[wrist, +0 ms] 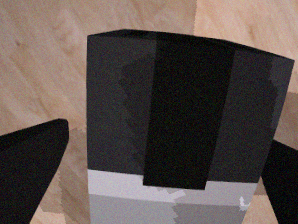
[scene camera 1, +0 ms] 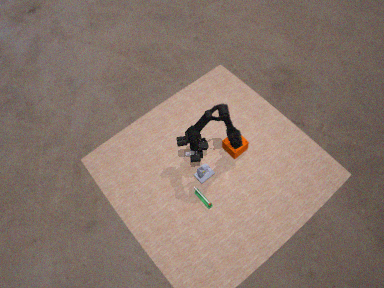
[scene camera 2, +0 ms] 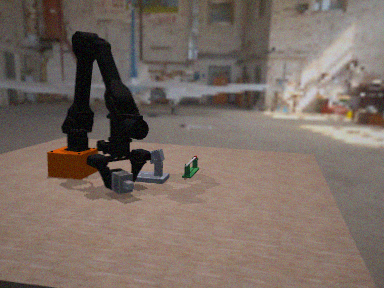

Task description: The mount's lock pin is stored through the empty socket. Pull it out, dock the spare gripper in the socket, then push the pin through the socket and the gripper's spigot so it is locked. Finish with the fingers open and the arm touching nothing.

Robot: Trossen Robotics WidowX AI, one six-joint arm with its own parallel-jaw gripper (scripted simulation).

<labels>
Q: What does my gripper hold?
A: Nothing.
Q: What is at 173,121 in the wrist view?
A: A spare gripper.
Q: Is my gripper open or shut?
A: Open.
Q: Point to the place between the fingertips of my gripper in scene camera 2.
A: At 120,185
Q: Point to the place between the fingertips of my gripper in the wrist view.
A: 165,139
</labels>
